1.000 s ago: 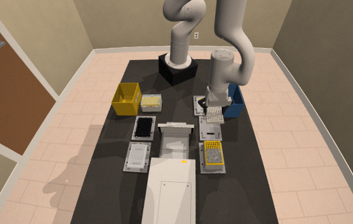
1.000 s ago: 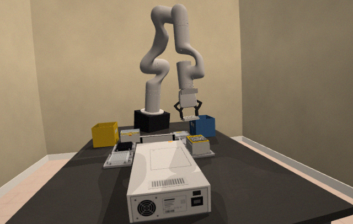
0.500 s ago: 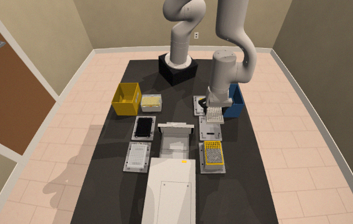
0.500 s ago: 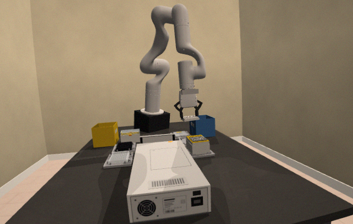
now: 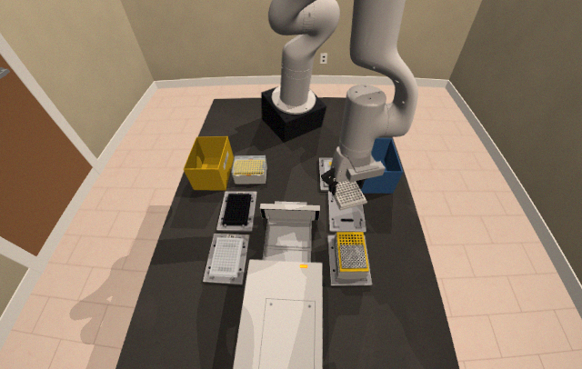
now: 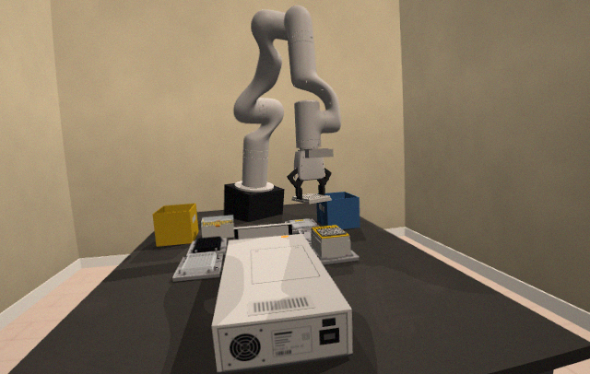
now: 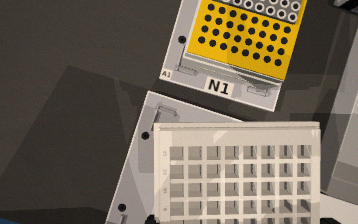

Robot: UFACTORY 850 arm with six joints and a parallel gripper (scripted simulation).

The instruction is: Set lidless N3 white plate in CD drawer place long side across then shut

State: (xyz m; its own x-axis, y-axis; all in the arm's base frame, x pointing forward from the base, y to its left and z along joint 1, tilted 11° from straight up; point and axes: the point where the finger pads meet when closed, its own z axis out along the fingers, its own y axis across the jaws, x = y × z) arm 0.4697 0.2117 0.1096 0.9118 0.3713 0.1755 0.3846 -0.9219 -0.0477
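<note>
Right now the drawer is 13 cm ahead of my hand, 16 cm to the right of it and 12 cm below it. The rest, counted from my hand: nest 1 cm behind, 2 cm to the left, 15 cm below; yellow tip box 16 cm ahead, 3 cm to the left, 11 cm below; white well plate 1 cm below.
</note>
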